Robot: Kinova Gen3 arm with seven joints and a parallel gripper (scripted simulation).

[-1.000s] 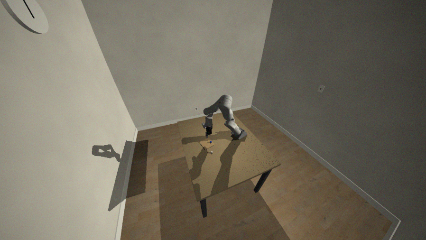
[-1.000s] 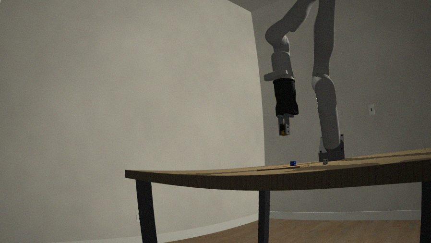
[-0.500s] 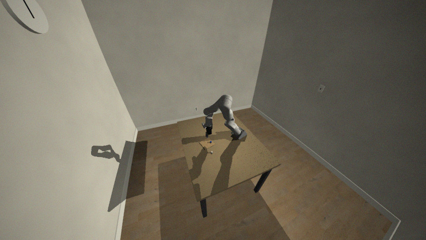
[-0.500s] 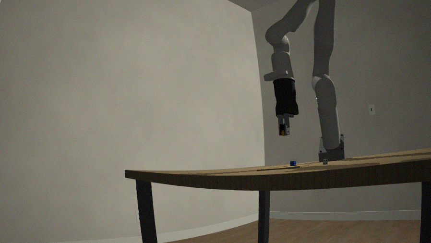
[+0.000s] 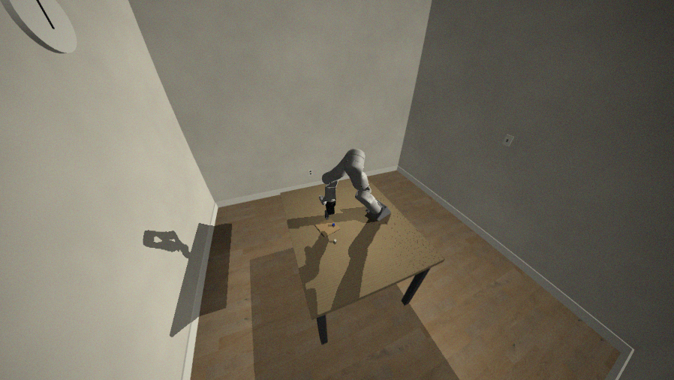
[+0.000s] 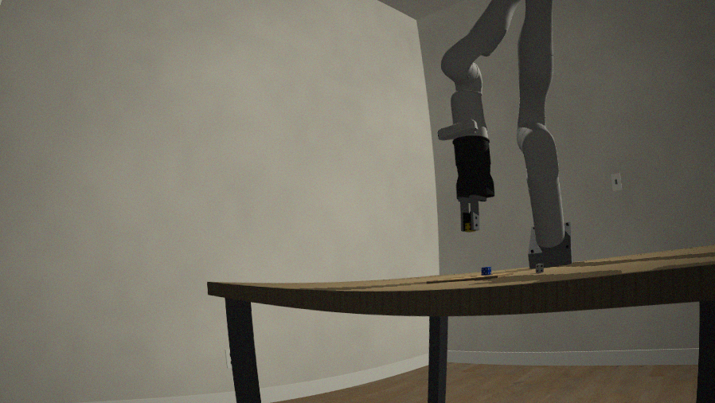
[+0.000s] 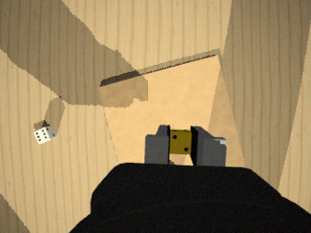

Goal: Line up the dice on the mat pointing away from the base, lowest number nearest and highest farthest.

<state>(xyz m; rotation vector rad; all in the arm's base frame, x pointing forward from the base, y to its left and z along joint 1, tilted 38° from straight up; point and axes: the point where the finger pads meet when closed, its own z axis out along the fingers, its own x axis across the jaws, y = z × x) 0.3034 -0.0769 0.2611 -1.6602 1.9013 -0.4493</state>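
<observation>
My gripper is now 11 cm above the tan mat. Round my hand: white die (15 cm to the left, 10 cm below); then blue die (5 cm behind, 1 cm to the left, 10 cm below); then yellow die (1 cm below).
</observation>
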